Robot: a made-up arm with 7 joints.
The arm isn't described. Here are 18 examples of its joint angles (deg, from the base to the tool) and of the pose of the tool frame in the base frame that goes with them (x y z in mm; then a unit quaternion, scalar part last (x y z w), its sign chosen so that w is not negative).
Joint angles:
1: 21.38 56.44 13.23 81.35 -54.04 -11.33 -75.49
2: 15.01 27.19 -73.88 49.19 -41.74 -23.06 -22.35
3: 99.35 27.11 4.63 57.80 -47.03 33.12 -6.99
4: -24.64 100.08 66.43 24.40 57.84 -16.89 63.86
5: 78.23 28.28 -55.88 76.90 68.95 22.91 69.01
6: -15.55 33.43 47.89 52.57 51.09 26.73 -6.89
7: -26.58 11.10 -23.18 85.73 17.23 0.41 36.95
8: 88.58 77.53 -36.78 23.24 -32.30 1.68 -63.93
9: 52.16 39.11 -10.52 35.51 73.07 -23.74 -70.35
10: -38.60 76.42 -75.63 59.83 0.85 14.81 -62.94
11: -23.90 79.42 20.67 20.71 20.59 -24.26 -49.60
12: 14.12 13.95 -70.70 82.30 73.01 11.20 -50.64
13: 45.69 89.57 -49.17 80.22 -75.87 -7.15 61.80
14: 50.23 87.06 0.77 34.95 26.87 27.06 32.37
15: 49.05 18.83 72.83 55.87 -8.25 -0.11 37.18
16: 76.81 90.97 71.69 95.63 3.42 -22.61 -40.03
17: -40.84 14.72 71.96 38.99 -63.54 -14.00 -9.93
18: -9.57 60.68 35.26 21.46 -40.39 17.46 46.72
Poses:
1: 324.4 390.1 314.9 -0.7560 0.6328 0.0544 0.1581
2: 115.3 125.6 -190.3 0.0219 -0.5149 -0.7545 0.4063
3: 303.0 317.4 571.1 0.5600 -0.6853 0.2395 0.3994
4: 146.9 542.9 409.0 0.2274 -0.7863 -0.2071 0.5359
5: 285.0 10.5 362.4 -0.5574 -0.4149 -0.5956 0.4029
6: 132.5 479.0 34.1 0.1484 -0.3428 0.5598 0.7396
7: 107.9 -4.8 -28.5 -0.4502 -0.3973 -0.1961 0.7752
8: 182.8 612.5 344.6 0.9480 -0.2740 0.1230 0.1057
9: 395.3 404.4 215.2 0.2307 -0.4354 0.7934 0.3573
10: -226.0 436.1 -28.6 0.3750 -0.0606 -0.7597 0.5278
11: 63.4 634.2 153.8 0.8403 -0.3711 0.0597 0.3906
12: 132.0 -124.7 36.6 -0.1151 -0.2581 -0.0168 0.9591
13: 271.8 461.4 228.7 0.4738 0.3573 -0.6655 0.4527
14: 178.1 551.9 354.1 0.2879 -0.5803 0.1849 0.7390
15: 282.8 467.0 207.6 0.0623 -0.8141 0.3020 0.4920
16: -290.8 282.1 499.4 -0.4543 0.4348 -0.3413 0.6987
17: -237.5 411.4 -86.6 0.4793 0.0634 -0.1560 0.8613
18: 1.7 541.0 17.8 0.2374 0.1041 -0.0325 0.9653
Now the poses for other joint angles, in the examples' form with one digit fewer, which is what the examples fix.
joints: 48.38 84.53 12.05 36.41 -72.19 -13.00 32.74
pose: 104 624 327 0.661 -0.030 -0.289 0.692
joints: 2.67 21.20 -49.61 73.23 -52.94 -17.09 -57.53
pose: 182 5 -88 0.209 -0.833 -0.379 0.344
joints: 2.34 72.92 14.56 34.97 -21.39 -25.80 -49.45
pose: 176 592 150 0.798 -0.472 -0.158 0.339
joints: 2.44 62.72 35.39 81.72 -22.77 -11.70 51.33
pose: 263 435 267 0.402 -0.407 -0.506 0.645
